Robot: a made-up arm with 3 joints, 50 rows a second.
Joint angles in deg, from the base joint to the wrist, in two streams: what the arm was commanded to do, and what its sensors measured. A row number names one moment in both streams.
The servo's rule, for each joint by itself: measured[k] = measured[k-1] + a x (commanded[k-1-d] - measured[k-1]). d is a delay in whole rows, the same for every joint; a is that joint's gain. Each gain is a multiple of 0.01, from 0.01 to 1. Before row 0 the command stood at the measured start. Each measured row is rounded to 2 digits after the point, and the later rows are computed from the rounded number. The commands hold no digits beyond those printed.
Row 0, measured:
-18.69 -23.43 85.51
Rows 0 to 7, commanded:
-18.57 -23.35 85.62
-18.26 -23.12 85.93
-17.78 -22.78 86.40
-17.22 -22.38 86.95
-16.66 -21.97 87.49
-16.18 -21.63 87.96
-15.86 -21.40 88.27
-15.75 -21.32 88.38
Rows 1 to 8, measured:
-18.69 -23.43 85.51
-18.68 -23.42 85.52
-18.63 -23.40 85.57
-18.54 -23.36 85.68
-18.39 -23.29 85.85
-18.20 -23.20 86.06
-17.98 -23.09 86.31
-17.75 -22.97 86.56
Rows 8 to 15, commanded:
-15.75 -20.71 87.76
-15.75 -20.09 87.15
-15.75 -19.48 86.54
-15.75 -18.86 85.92
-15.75 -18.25 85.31
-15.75 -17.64 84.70
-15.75 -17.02 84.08
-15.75 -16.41 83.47
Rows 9 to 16, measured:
-17.53 -22.85 86.80
-17.33 -22.70 86.92
-17.16 -22.52 86.95
-17.00 -22.31 86.90
-16.86 -22.07 86.77
-16.74 -21.80 86.58
-16.63 -21.51 86.34
-16.53 -21.20 86.05

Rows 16 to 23, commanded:
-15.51 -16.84 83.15
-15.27 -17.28 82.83
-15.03 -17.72 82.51
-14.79 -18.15 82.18
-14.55 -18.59 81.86
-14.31 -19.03 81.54
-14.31 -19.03 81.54
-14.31 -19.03 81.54
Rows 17 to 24, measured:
-16.44 -20.86 85.71
-16.34 -20.58 85.38
-16.22 -20.35 85.05
-16.09 -20.17 84.72
-15.95 -20.03 84.39
-15.80 -19.93 84.06
-15.64 -19.87 83.73
-15.49 -19.81 83.45

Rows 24 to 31, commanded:
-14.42 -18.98 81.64
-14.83 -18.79 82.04
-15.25 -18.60 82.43
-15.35 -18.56 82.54
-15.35 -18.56 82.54
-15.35 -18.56 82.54
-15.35 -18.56 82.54
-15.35 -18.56 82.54
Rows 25 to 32, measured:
-15.36 -19.76 83.20
-15.26 -19.71 83.00
-15.21 -19.65 82.88
-15.21 -19.58 82.82
-15.23 -19.51 82.78
-15.24 -19.44 82.75
-15.25 -19.38 82.72
-15.26 -19.32 82.70

